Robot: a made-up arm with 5 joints.
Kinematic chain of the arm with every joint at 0, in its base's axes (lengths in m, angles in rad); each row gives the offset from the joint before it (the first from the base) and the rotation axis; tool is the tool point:
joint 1: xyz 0 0 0.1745 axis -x
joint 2: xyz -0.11 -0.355 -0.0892 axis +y
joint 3: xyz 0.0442 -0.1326 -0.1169 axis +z
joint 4: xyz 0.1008 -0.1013 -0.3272 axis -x
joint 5: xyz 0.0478 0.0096 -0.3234 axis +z
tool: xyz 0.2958 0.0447 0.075
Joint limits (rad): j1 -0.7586..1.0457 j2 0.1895..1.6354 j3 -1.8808..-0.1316 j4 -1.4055..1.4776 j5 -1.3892..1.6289
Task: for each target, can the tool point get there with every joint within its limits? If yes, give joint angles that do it. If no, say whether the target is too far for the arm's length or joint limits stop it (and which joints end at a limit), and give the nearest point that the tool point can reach.
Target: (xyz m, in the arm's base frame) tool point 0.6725 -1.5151 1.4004
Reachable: no: too far | nearest point 0.1449 -1.0042 0.7113 | short by 1.007 m
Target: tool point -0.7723 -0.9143 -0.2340
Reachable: yes | joints -0.1668 1.3164 -1.2647 0.6292 0.0279
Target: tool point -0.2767 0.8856 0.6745
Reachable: no: joint limits stop it (at a limit: joint 1, joint 2, joint 3, joint 5) | nearest point -0.4566 0.0618 0.8808 | short by 0.868 m
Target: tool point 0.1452 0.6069 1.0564
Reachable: no: joint limits stop it (at a limit: joint 1, joint 2, joint 3, joint 5) | nearest point -0.3250 0.0018 0.8650 | short by 0.790 m
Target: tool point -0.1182 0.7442 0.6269
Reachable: no: joint limits stop it (at a limit: joint 1, joint 2, joint 3, joint 5) | nearest point -0.3941 0.0411 0.8750 | short by 0.795 m
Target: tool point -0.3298 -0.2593 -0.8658
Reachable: yes | joints -0.5116 0.9091 -0.9062 -0.4995 0.2784
